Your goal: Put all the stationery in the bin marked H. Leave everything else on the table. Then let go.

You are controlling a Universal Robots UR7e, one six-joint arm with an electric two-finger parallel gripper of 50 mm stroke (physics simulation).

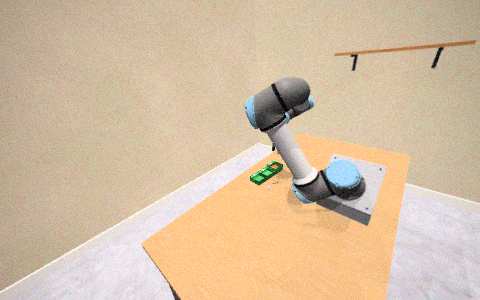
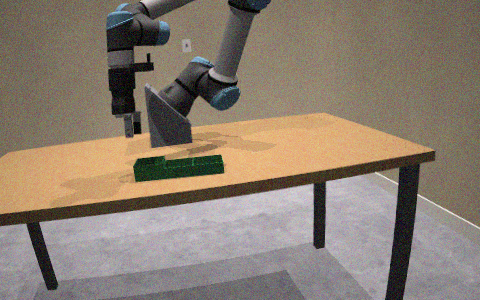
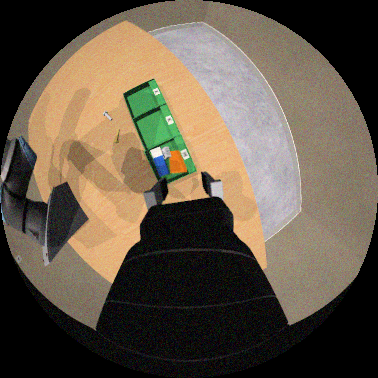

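Where they show: gripper, between the fingertips: (image 1: 276,152) (image 2: 133,135) (image 3: 183,181); arm's base, origin of its link: (image 2: 171,105) (image 3: 43,224).
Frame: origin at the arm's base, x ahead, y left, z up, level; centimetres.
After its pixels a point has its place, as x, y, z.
Observation:
A green three-compartment bin row (image 1: 258,178) @(48.5, 10.5, -13.4) (image 2: 195,166) @(52.0, 7.5, -11.3) (image 3: 143,103) @(47.2, 10.5, -13.4) stands on the table. Its end compartment nearest my gripper, with a label that looks like H (image 3: 185,154) @(50.9, -5.9, -9.9), holds a blue-and-white block (image 3: 161,165) @(45.1, -6.0, -12.1), an orange block (image 3: 177,163) @(48.5, -7.2, -12.5) and a small grey piece (image 3: 166,152) @(47.4, -3.8, -11.5). The other two compartments look empty. A silver bolt (image 3: 107,116) @(37.3, 13.2, -13.3) (image 1: 268,188) @(36.5, 15.0, -12.9) and a thin brass screw (image 3: 118,136) @(37.8, 6.1, -13.5) (image 1: 275,182) @(37.4, 6.8, -13.4) lie on the table beside the row. My gripper (image 3: 183,181) @(48.7, -8.9, -1.6) (image 2: 133,131) @(48.7, -8.9, -1.6) is open and empty, above the table near that end compartment.
The wooden table (image 1: 225,235) @(30.7, 53.7, -14.1) (image 2: 300,145) @(31.7, 43.7, -14.1) (image 3: 85,107) @(30.3, 23.3, -14.1) has an edge beyond the bin row's labelled side. The arm's grey base mount (image 1: 345,210) @(-3.3, 6.0, -10.5) (image 2: 167,127) @(11.1, -1.9, -6.9) (image 3: 65,220) @(11.4, -4.3, -4.7) stands on the table, on the bolt and screw's side of the row.

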